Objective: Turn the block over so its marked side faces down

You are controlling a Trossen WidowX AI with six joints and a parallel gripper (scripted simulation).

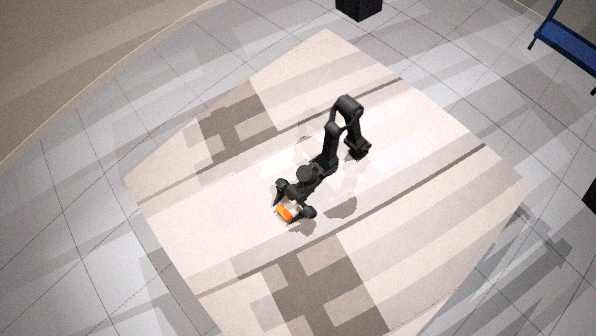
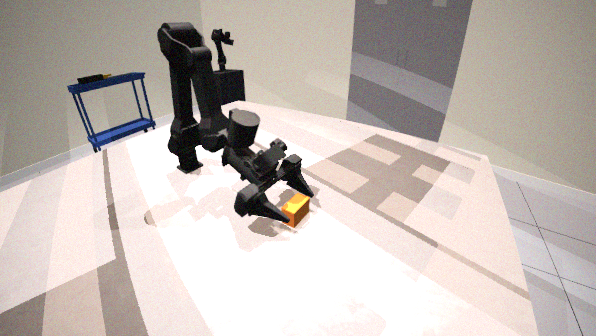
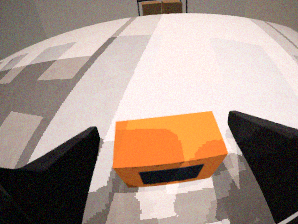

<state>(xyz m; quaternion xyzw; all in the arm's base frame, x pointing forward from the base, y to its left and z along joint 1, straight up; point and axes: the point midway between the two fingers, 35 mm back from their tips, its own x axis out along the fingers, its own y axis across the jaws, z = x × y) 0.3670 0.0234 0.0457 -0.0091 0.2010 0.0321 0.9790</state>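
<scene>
The orange block lies 2 cm behind my gripper tip and 1 cm below it.
</scene>
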